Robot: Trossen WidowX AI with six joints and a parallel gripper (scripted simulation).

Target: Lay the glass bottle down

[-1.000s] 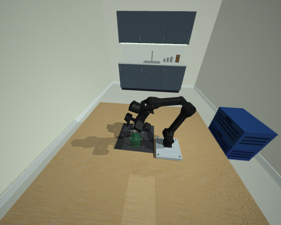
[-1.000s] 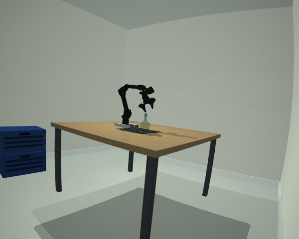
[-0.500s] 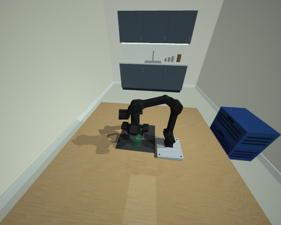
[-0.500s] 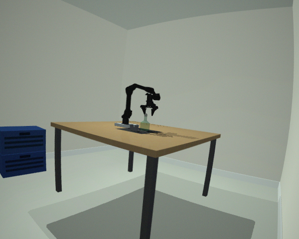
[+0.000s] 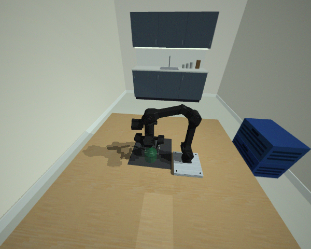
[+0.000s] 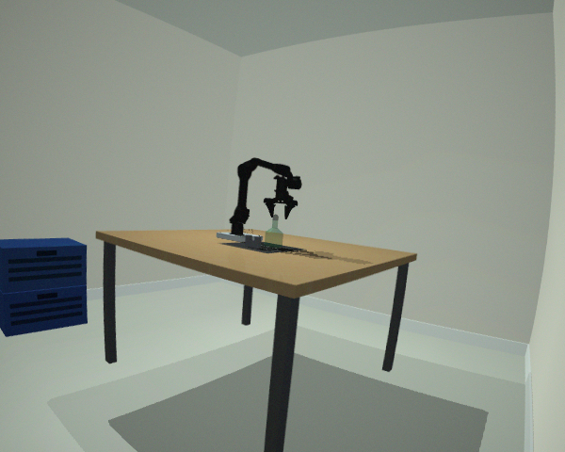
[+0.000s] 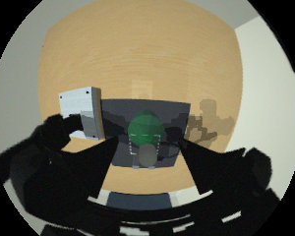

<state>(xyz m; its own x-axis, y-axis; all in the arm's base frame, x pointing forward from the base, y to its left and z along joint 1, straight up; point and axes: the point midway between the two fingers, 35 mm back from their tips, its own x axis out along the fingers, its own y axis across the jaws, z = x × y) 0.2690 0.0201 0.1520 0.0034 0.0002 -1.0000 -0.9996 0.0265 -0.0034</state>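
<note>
The green glass bottle lies 50 mm below my gripper tip and 30 mm to the right of it. Round my gripper tip: dark mat 140 mm below, 110 mm to the right.
</note>
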